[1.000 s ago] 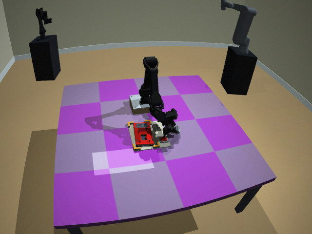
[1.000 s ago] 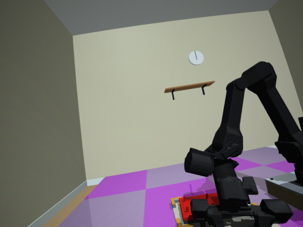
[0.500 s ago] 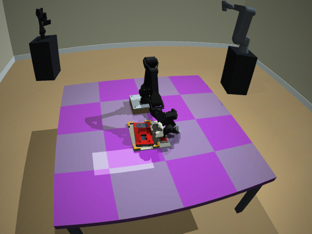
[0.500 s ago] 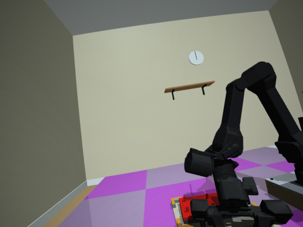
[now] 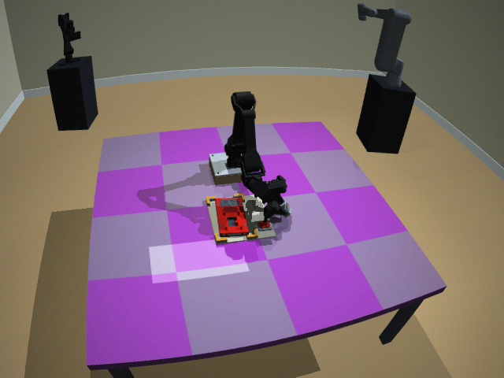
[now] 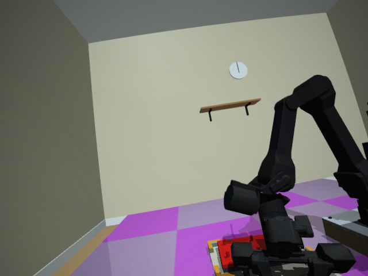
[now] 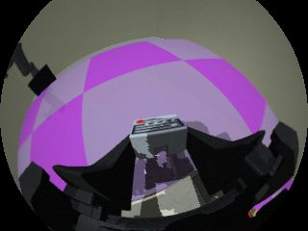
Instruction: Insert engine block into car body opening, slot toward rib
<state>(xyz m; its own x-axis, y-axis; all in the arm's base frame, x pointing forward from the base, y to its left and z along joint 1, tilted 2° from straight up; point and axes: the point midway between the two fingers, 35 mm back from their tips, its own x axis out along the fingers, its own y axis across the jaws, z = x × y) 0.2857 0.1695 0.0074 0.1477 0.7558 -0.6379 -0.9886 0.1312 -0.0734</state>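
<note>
My gripper tip is now 1 cm to the left of the grey engine block.
</note>
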